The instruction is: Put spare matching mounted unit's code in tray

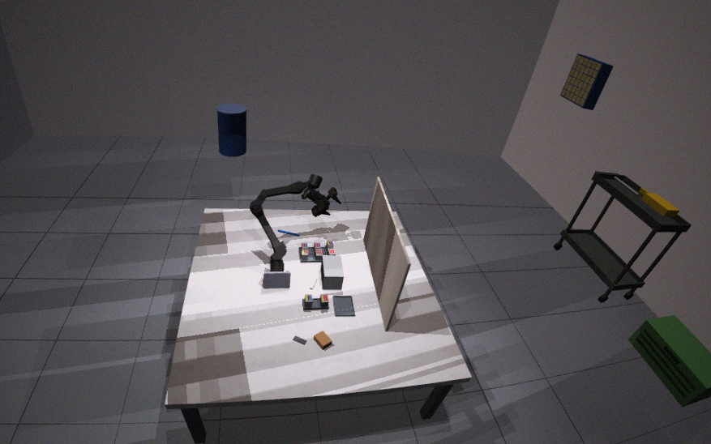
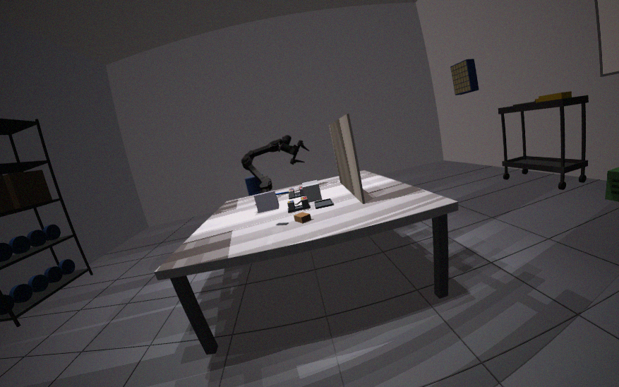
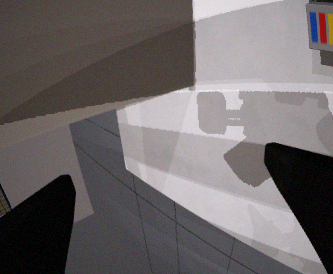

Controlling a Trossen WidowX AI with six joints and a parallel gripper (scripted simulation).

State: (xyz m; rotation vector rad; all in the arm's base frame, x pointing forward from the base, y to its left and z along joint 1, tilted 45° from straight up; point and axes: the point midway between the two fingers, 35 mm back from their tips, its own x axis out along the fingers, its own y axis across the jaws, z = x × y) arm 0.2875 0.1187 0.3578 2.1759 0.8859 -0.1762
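The spare lies 49 cm to the right of my gripper tip, 21 cm below it and 5 cm behind it. Round my gripper tip: mounted unit: 29 cm to the right, 20 cm below, 1 cm behind; blue pen: 26 cm behind, 25 cm below, 6 cm to the left; beige board: 29 cm to the right, 23 cm ahead, 3 cm below.
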